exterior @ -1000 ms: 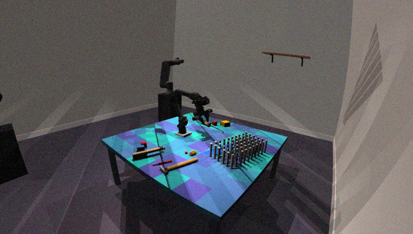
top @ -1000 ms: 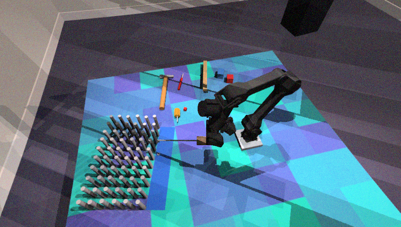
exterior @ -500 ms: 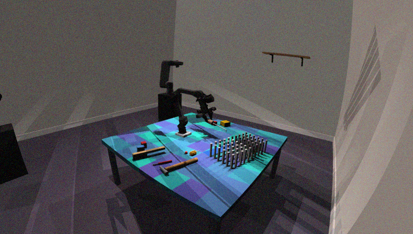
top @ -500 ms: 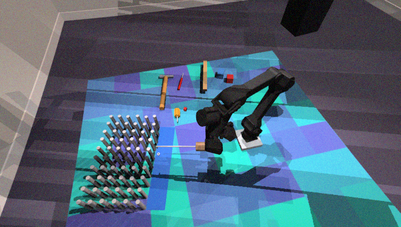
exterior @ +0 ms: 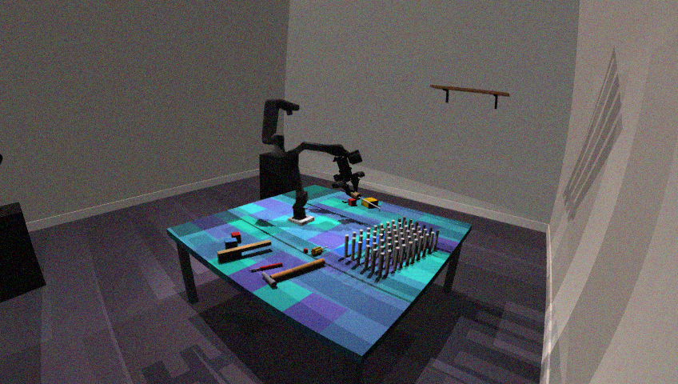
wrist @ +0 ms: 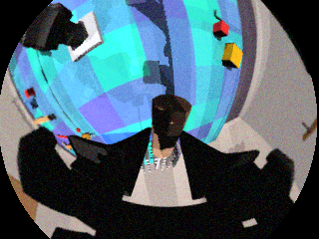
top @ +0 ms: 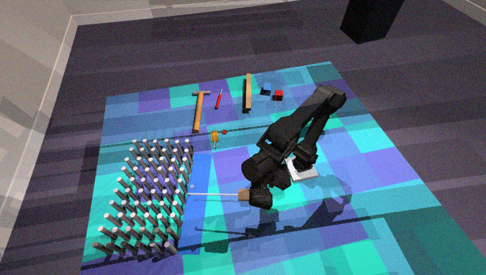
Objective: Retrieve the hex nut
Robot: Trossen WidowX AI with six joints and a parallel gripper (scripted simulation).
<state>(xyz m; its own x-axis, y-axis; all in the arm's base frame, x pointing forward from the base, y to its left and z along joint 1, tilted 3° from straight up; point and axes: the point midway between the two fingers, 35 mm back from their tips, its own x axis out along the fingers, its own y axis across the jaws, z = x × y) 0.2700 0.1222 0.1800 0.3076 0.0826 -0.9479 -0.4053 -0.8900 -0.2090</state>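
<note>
My gripper tip is now 100 mm short of the hook tool, 40 mm to the left of it and 10 mm above it. From my gripper tip the other things lie so: yellow screwdriver: 380 mm to the right, 170 mm below, 40 mm ahead; then bent wire: 350 mm to the left, 230 mm behind, 180 mm below; then blue taped strip: 180 mm below, 180 mm ahead, 140 mm to the right.
</note>
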